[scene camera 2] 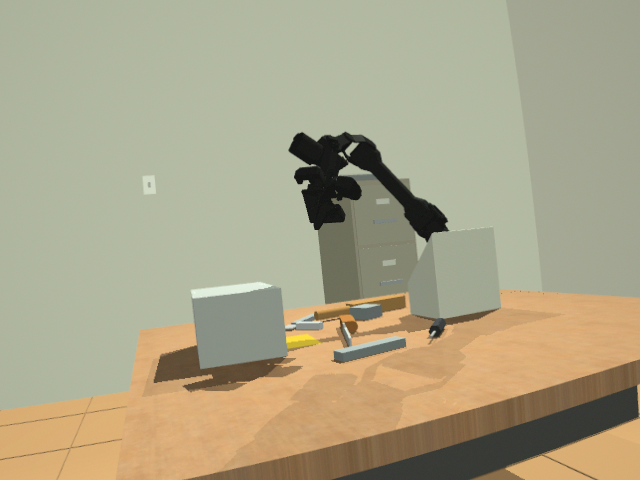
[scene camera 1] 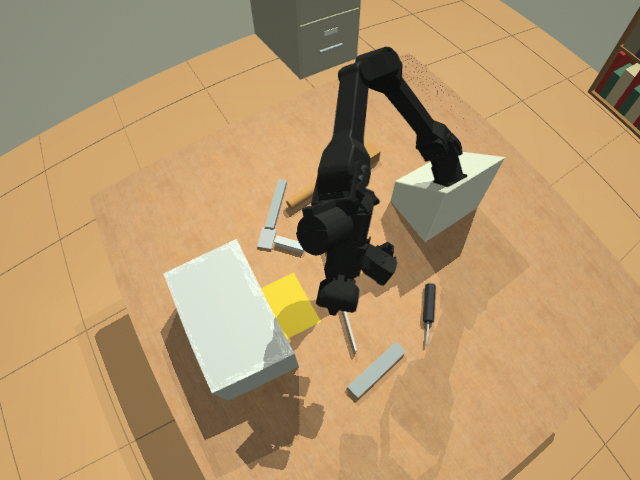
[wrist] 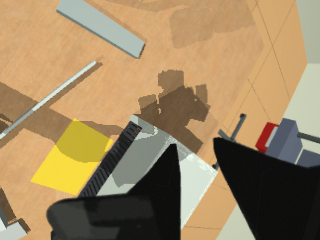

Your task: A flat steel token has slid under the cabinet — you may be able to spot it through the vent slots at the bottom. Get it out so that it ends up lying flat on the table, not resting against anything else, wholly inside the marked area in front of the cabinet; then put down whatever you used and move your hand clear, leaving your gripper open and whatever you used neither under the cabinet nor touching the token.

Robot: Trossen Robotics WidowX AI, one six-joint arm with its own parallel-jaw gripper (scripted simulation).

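Note:
Scene camera 1 has the gripper (scene camera 1: pixel 333 310), a grey bar (scene camera 1: pixel 395 351), a grey L-shaped square (scene camera 1: pixel 268 232) and a white cabinet (scene camera 1: pixel 240 345). In scene camera 2 you'd find a wooden-handled tool (scene camera 2: pixel 396 302), and also the grey bar (scene camera 2: pixel 366 349), the gripper (scene camera 2: pixel 314 226) and the white cabinet (scene camera 2: pixel 244 323). The wrist view shows the gripper (wrist: pixel 195 146), but the wooden-handled tool is out of frame in the wrist view.

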